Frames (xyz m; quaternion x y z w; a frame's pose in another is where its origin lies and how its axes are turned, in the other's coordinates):
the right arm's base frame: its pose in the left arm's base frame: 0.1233 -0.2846 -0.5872 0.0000 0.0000 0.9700 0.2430
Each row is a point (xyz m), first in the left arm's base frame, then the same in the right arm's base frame.
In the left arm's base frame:
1: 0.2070 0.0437 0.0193
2: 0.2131 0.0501 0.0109
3: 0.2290 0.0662 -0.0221
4: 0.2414 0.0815 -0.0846
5: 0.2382 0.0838 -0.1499
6: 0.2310 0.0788 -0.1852
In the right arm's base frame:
1: 0.0810 -0.3290 0.6065
2: 0.0786 -0.3375 0.5981
3: 0.0722 -0.3592 0.5651
4: 0.0684 -0.3785 0.5026
5: 0.0724 -0.3791 0.4373
6: 0.0763 -0.3713 0.4020

